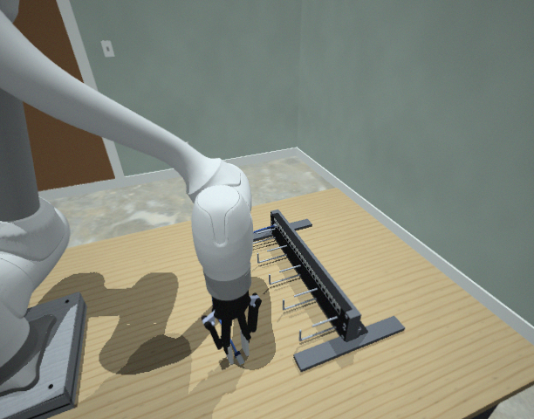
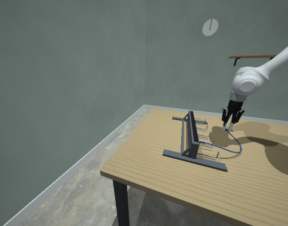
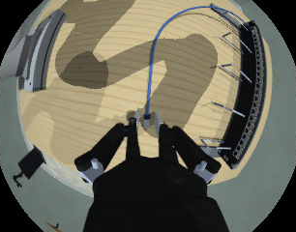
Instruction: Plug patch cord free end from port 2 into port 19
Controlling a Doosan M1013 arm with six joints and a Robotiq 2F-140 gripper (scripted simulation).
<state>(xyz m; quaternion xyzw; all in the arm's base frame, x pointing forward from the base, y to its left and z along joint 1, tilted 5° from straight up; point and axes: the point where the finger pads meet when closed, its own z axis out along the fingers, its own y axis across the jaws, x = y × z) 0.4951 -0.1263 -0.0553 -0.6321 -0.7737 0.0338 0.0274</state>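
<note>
Right now the cord plug is 30 mm below my hand and 10 mm to the right of it.
</note>
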